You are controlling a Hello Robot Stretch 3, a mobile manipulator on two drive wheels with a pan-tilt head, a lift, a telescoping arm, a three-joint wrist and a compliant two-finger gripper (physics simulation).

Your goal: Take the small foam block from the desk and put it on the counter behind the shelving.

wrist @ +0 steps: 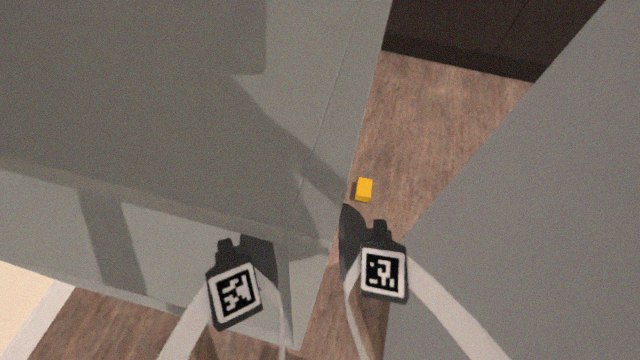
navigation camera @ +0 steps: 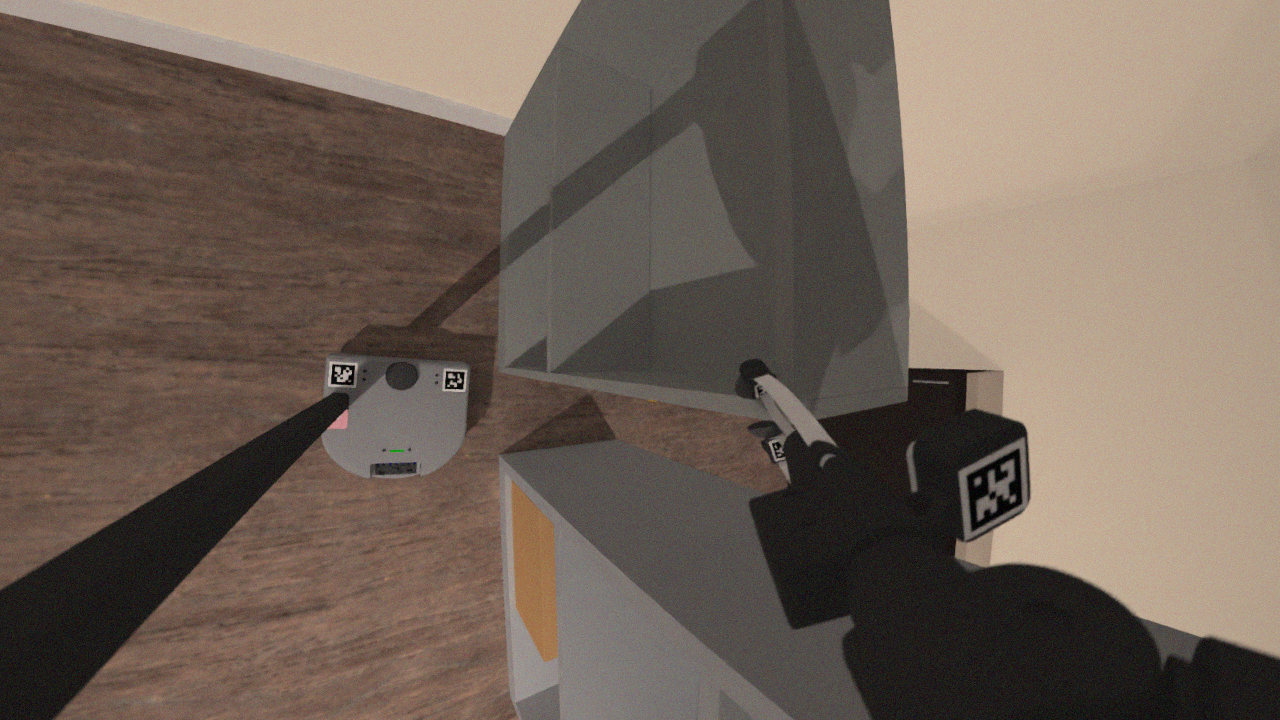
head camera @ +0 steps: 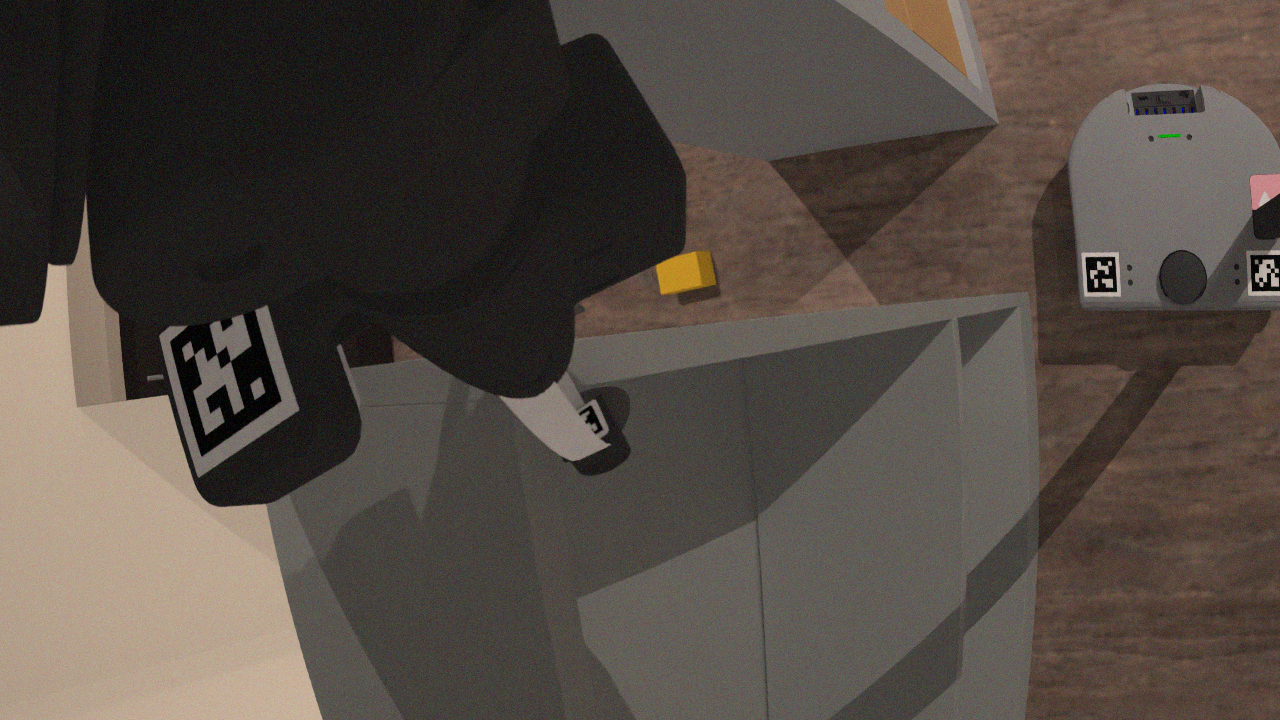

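Note:
A small yellow block (head camera: 686,272) (wrist: 364,189) lies on the brown wooden floor in the gap between two grey units; a thin yellow sliver of it shows in the navigation view (navigation camera: 653,400). My gripper (navigation camera: 760,404) (wrist: 302,235) is partly open, with nothing between its fingertips. It is high above the floor, over the edge of the larger grey unit (head camera: 859,447) (navigation camera: 599,223) (wrist: 150,100). In the wrist view the block shows beyond the right fingertip, well below it. In the head view the arm hides one finger. I cannot tell which surface is the desk or the counter.
A second grey unit (head camera: 760,80) (navigation camera: 662,528) (wrist: 540,200) with an orange panel (navigation camera: 534,573) stands across the gap. A dark-fronted cabinet (navigation camera: 935,411) (wrist: 450,30) stands at the gap's far end, near the beige wall. My base (head camera: 1172,197) (navigation camera: 393,416) is on the floor beyond the other end.

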